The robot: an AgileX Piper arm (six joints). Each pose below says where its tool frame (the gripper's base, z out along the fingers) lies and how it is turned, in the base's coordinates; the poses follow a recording.
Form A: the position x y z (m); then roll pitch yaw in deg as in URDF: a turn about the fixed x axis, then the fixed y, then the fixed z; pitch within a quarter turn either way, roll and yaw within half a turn.
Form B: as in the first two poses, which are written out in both.
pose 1, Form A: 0.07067, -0.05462, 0.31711, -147.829, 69.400, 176.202
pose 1, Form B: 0.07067, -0.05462, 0.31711, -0.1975, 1.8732, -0.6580
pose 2, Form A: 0.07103, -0.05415, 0.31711, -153.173, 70.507, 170.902
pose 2, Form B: 0.07103, -0.05415, 0.31711, -0.1584, 1.8732, -0.6512
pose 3, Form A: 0.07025, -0.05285, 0.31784, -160.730, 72.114, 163.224
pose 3, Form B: 0.07025, -0.05285, 0.31784, -0.1061, 1.8649, -0.6449
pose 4, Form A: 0.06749, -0.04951, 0.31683, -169.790, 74.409, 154.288
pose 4, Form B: 0.06749, -0.04951, 0.31683, -0.0494, 1.8385, -0.6336
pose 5, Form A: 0.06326, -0.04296, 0.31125, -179.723, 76.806, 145.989
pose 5, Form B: 0.06326, -0.04296, 0.31125, -0.0011, 1.8011, -0.5986
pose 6, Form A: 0.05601, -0.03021, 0.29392, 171.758, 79.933, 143.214
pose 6, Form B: 0.05601, -0.03021, 0.29392, 0.0254, 1.7447, -0.4960
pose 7, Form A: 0.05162, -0.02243, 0.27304, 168.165, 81.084, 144.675
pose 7, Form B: 0.05162, -0.02243, 0.27304, 0.0322, 1.7231, -0.4075
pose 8, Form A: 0.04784, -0.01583, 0.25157, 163.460, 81.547, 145.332
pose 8, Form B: 0.04784, -0.01583, 0.25157, 0.0423, 1.7122, -0.3134
